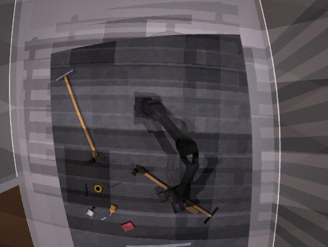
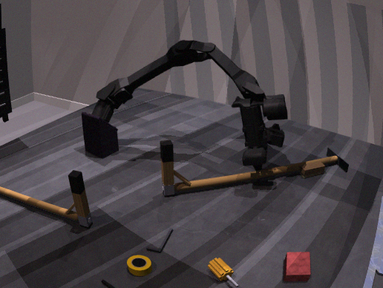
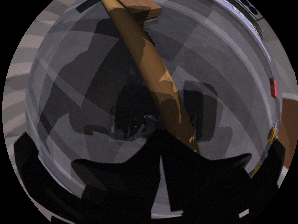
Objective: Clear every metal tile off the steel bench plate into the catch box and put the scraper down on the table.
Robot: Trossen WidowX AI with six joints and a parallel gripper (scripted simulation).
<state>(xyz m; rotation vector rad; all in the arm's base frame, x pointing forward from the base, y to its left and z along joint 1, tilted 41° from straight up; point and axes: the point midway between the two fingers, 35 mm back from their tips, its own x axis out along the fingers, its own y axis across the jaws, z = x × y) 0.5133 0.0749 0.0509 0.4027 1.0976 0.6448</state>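
Now: the long wooden-handled scraper 2 cm ahead of my gripper tip and 5 cm above it. From my gripper tip the other things lie so: yellow-handled tool: 9 cm ahead, 42 cm to the right; wooden block: 16 cm ahead, 9 cm to the left; red block: 23 cm ahead, 35 cm to the right.
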